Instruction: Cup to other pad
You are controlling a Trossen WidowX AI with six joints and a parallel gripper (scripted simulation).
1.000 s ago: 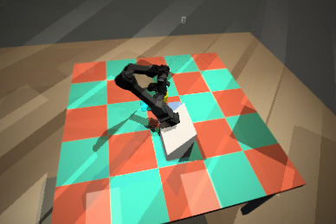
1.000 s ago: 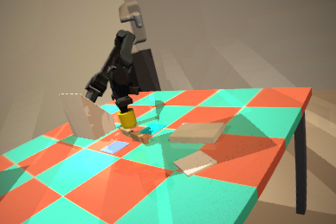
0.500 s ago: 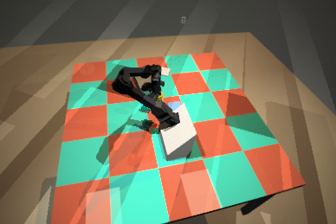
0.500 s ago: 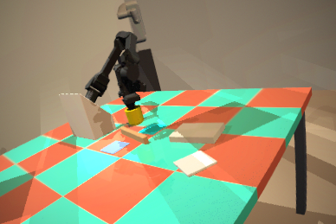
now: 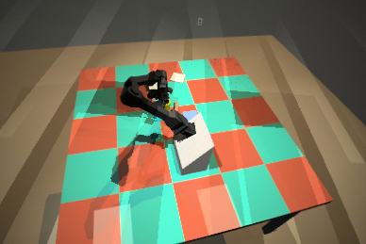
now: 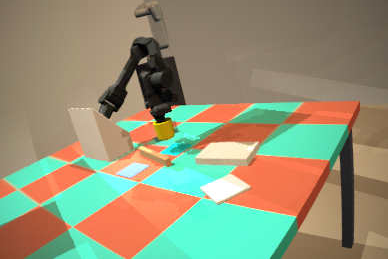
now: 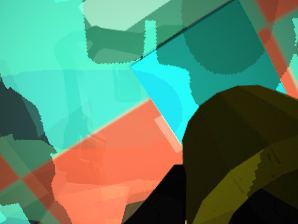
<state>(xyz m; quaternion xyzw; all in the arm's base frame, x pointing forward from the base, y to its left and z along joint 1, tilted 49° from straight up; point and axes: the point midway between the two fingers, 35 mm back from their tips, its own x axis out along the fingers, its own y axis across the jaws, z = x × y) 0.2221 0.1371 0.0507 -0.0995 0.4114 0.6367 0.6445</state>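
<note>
Right now my gripper tip is 3 cm short of the cyan pad, 1 cm to the right of it and 10 cm above it. Also, from my gripper tip: wooden bar (2 cm ahead, 9 cm to the right, 9 cm below); then grey-blue pad (18 cm to the right, 10 cm below); then yellow cup (2 cm ahead, 1 cm to the right).
</note>
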